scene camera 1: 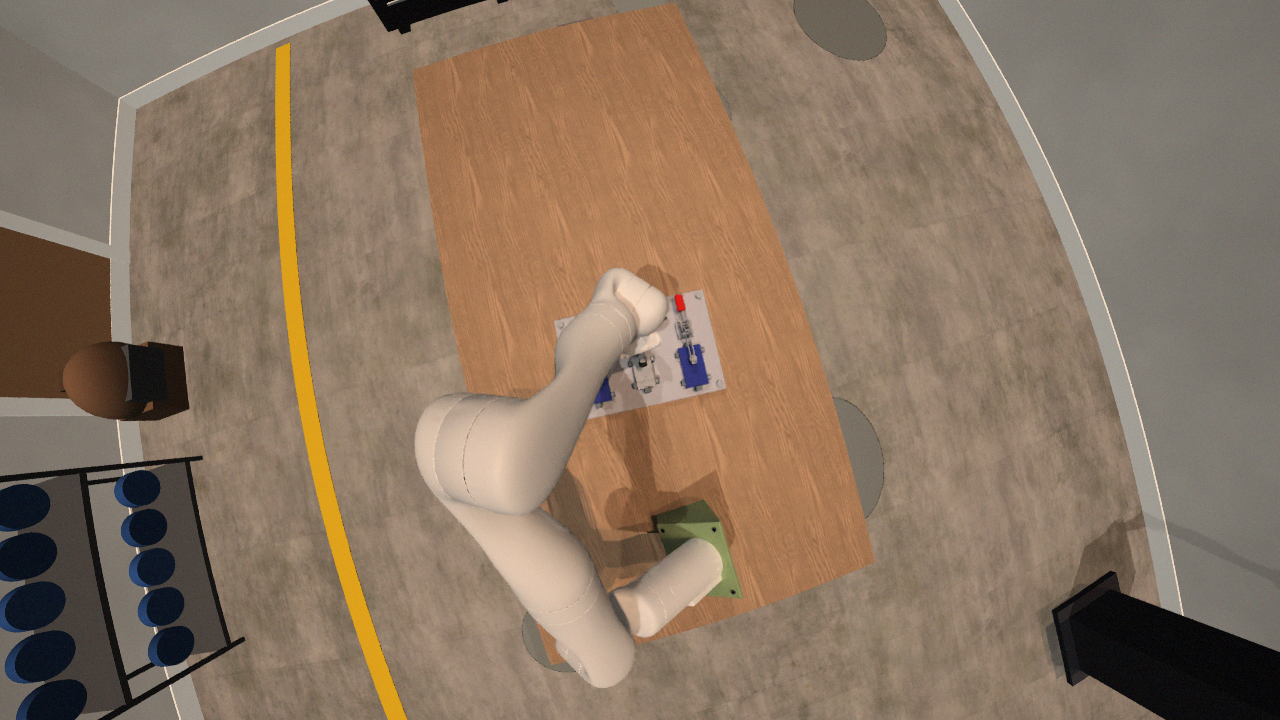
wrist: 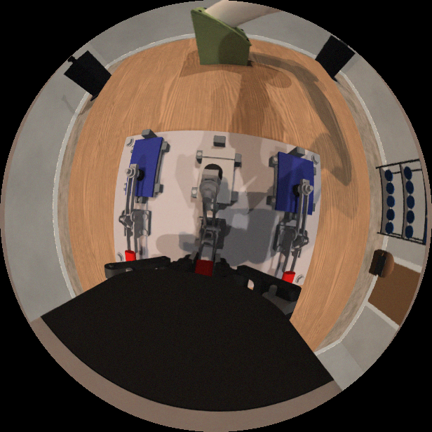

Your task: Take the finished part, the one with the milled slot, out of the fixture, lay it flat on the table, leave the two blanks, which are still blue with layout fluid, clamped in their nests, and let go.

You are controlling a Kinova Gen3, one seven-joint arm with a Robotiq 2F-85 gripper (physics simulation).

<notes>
In view: the gripper (wrist: 205, 259), a blue blank (wrist: 290, 168), a blue blank (scene camera 1: 695, 375), a finished part (wrist: 222, 156), a clamp arm (wrist: 211, 176) and a fixture plate (scene camera 1: 666, 368).
The fixture plate is seen too in the wrist view (wrist: 250, 228).
</notes>
